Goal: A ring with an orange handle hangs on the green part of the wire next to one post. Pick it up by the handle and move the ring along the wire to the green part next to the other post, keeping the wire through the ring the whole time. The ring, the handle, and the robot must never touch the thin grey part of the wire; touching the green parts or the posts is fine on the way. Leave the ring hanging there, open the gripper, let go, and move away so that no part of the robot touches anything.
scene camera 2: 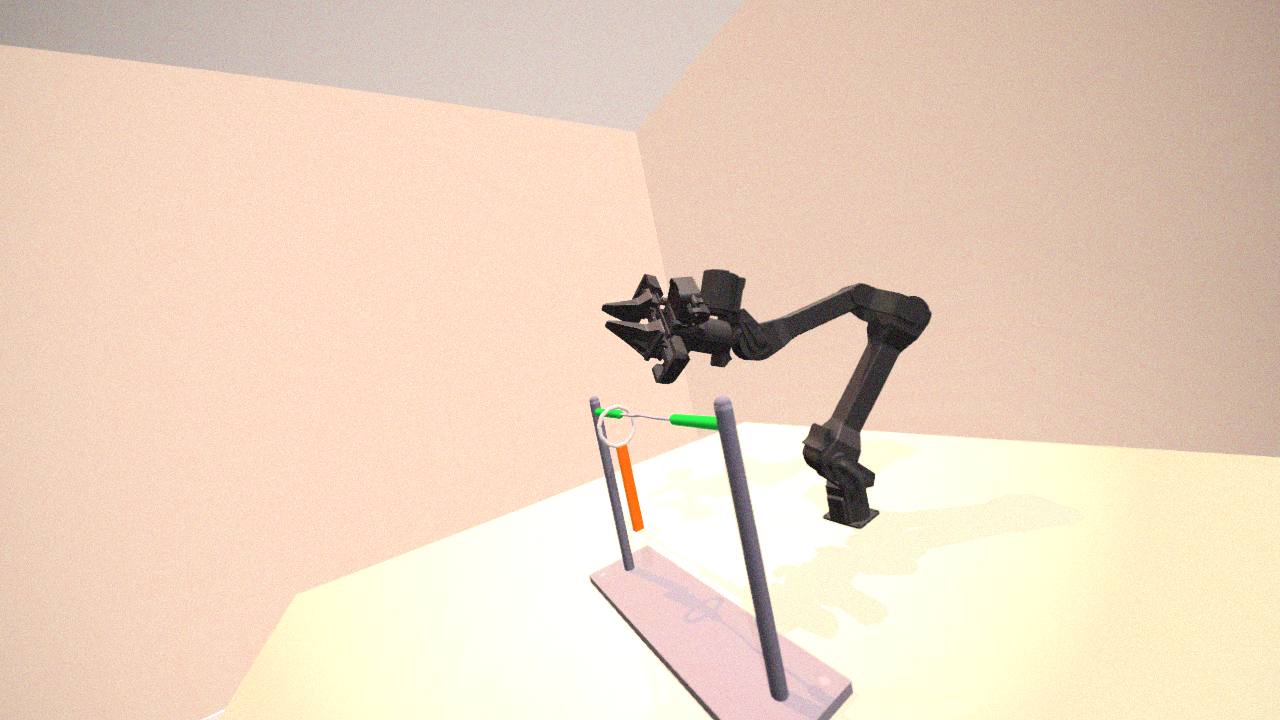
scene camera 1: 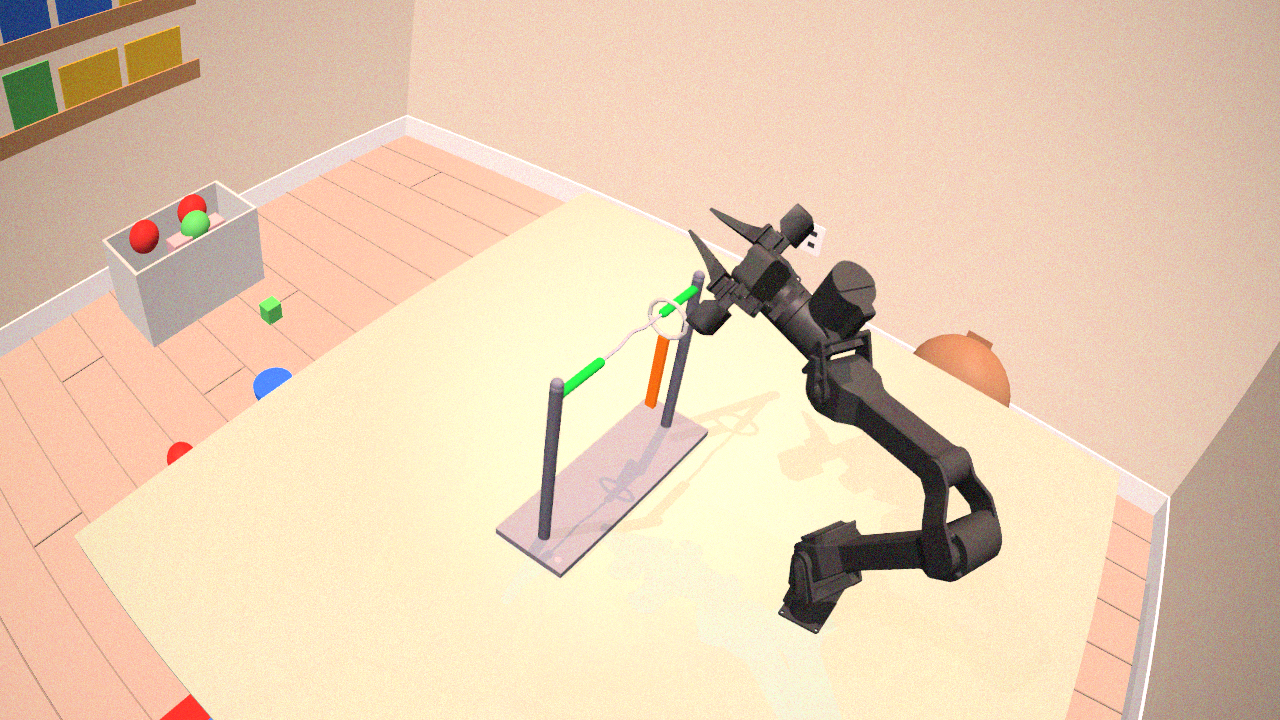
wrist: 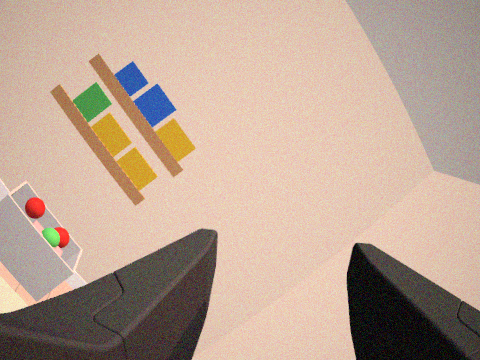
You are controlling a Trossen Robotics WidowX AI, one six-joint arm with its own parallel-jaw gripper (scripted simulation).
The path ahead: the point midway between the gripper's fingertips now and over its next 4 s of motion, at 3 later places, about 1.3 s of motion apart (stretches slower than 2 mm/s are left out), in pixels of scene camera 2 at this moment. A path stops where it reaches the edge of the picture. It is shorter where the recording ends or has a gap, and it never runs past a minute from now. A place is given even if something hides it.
My gripper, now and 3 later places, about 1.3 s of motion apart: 603, 315; 679, 506; 641, 509; 620, 527
